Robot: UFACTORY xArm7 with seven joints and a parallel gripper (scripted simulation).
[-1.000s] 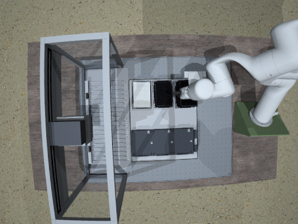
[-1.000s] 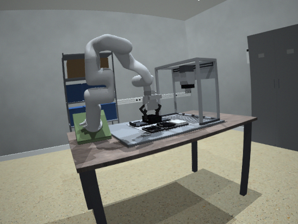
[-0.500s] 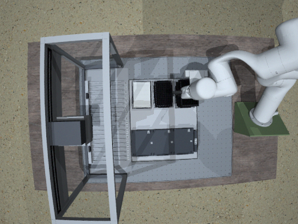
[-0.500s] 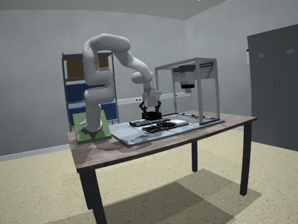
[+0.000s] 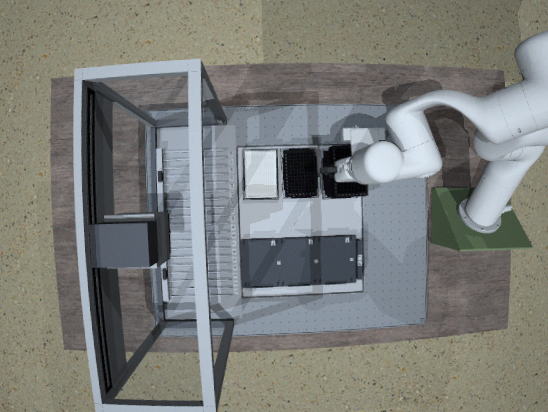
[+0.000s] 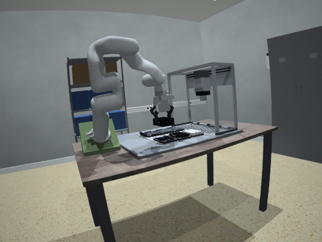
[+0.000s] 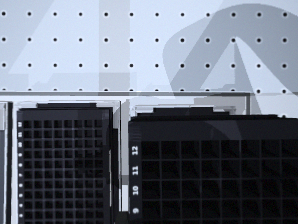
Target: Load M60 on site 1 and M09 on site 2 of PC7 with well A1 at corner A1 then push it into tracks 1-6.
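My gripper is now 140 mm short of the dark plate carrier PC7, 220 mm to the right of it and 120 mm above it. From my hand the other things lie so: pale 384-well plate M60: 210 mm ahead, 30 mm to the right, 120 mm below; then black deep-well block M09: 10 mm below; then nest S1: 130 mm below.
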